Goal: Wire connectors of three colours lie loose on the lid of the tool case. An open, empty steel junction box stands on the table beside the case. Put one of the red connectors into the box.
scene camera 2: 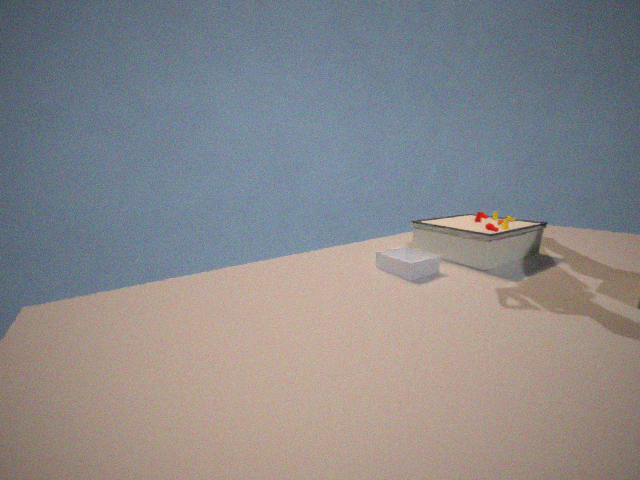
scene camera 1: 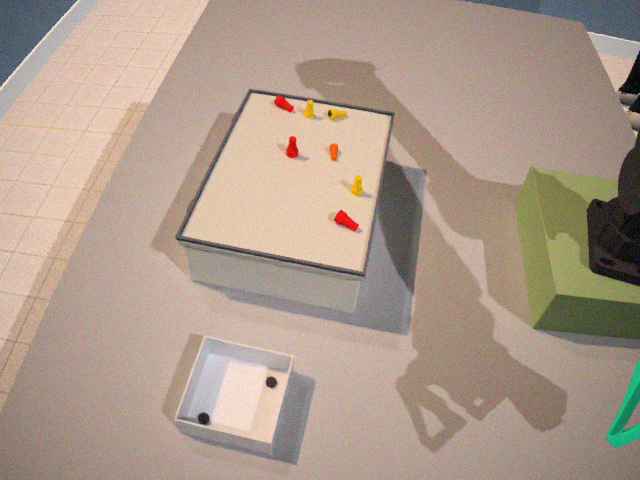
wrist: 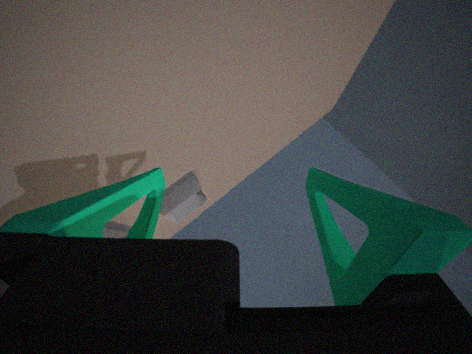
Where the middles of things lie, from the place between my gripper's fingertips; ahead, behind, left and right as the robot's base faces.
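Relative to my hand, the junction box (scene camera 1: 235, 395) is 30 mm to the right, 140 mm below and 360 mm ahead. The tool case (scene camera 1: 262, 222) is 110 mm below my hand, 310 mm to the right of it and 390 mm ahead of it.
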